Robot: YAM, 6 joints.
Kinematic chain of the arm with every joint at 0, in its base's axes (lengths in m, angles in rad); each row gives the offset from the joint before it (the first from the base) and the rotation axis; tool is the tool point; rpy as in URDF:
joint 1: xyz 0 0 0.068 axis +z
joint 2: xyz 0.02 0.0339 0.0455 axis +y
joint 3: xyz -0.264 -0.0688 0 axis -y
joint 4: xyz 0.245 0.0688 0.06 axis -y
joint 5: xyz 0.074 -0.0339 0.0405 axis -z
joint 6: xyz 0.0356 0 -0.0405 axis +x
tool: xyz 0 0 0 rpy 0 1.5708 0
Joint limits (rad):
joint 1: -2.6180..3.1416
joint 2: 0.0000..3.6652
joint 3: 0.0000..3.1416
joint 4: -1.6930..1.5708
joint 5: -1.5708..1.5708
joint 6: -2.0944..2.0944
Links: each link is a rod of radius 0.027 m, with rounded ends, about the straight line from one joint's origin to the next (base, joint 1, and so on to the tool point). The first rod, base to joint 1, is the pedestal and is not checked.
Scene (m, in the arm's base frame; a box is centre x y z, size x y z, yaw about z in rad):
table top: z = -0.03
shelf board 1: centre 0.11 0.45 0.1 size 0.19 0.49 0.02 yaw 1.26
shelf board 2: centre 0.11 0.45 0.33 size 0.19 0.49 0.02 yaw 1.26
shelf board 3: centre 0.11 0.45 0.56 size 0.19 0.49 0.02 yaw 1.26
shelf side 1: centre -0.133 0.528 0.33 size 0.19 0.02 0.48 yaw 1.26
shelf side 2: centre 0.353 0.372 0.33 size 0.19 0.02 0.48 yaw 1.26
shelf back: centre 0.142 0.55 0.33 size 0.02 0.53 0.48 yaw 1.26
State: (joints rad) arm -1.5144 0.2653 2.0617 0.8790 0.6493 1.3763
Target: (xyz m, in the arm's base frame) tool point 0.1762 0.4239 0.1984
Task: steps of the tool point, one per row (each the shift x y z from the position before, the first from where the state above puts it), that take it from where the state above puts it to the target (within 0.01 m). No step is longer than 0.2 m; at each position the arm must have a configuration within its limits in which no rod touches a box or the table.
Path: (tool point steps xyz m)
1: -0.0318 -0.0698 0.0093
2: -0.0169 -0.0819 -0.0093
3: -0.0291 -0.1459 0.0550
4: 0.0584 -0.1216 0.0179
5: 0.1104 -0.0523 -0.0186
6: 0.1082 0.0295 -0.0508
7: 0.0583 0.0888 -0.0755
8: -0.0141 0.1023 -0.0900
9: -0.0751 0.0685 -0.0937
10: 0.0289 0.0861 0.0133
11: 0.0253 0.0826 -0.0133

